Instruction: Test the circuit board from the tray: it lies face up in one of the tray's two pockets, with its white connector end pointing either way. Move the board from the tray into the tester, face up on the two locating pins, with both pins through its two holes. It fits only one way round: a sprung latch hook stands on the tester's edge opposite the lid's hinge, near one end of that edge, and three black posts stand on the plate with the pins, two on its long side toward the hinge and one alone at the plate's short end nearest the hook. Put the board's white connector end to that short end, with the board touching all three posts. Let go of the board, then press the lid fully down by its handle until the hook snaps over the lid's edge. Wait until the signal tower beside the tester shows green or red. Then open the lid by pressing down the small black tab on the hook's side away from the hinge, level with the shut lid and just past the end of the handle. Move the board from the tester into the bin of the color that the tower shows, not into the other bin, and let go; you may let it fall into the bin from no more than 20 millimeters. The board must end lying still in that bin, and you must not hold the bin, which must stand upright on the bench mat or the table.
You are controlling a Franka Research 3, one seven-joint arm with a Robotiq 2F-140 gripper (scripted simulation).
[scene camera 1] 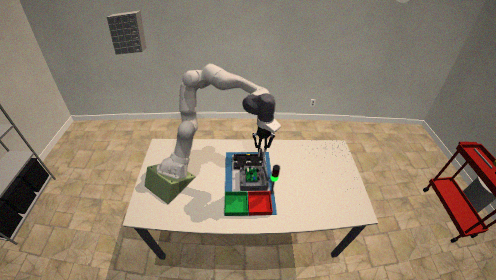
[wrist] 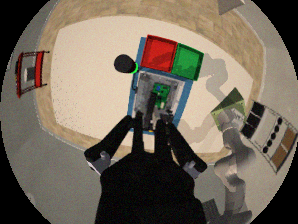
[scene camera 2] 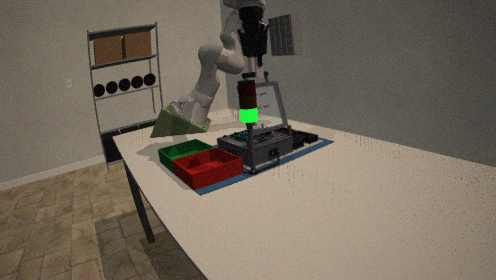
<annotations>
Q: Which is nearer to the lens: the green bin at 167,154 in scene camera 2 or the red bin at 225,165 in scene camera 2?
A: The red bin.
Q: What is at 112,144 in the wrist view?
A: The gripper.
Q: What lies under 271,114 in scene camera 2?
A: A clear lid.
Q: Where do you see a green bin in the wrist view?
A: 189,60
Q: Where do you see a red bin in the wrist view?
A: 157,53
</annotations>
